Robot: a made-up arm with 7 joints.
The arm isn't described. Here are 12 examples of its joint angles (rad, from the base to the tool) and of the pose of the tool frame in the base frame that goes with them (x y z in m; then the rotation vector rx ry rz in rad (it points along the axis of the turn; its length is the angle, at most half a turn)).
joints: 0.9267 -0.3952 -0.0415 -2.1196 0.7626 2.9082 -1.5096
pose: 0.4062 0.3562 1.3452 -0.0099 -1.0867 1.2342
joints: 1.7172 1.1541 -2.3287 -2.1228 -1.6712 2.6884 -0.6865
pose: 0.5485 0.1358 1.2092 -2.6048 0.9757 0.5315
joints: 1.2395 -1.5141 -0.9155 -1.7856 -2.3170 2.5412 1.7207
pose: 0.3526 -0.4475 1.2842 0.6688 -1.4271 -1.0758
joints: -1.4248 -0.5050 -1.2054 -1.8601 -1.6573 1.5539 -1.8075
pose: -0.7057 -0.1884 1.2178 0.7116 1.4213 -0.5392
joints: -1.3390 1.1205 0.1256 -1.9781 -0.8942 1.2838 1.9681
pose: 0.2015 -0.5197 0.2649 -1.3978 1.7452 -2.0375
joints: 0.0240 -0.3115 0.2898 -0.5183 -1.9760 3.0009 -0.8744
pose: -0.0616 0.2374 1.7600 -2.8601 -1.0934 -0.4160
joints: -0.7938 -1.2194 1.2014 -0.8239 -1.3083 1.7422 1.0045
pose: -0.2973 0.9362 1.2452 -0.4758 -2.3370 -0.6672
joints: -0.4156 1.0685 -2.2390 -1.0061 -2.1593 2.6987 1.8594
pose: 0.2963 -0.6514 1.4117 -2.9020 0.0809 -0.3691
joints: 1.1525 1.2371 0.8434 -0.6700 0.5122 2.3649 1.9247
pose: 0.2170 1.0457 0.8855 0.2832 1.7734 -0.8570
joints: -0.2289 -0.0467 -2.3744 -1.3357 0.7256 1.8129 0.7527
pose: -0.6721 -0.2778 1.4678 -0.8364 1.1006 2.6162
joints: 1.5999 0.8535 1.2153 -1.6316 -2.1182 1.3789 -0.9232
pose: -0.7668 0.5433 0.9199 1.5572 1.5301 -1.6626
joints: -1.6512 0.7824 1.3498 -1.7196 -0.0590 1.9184 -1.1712
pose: 0.7111 -0.5296 1.0269 0.2725 -0.1206 0.6628
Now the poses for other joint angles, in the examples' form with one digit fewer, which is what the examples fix.
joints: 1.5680 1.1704 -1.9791 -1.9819 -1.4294 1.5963 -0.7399
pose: 0.698 0.152 1.161 -2.301 1.505 -0.549
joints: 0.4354 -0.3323 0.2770 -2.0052 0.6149 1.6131 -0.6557
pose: 0.473 0.437 1.277 0.176 0.386 1.199
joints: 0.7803 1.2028 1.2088 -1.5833 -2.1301 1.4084 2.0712
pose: -0.093 0.912 0.748 0.059 -0.641 0.033
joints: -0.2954 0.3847 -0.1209 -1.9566 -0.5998 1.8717 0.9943
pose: 0.749 -0.303 0.825 -0.627 0.663 -1.335
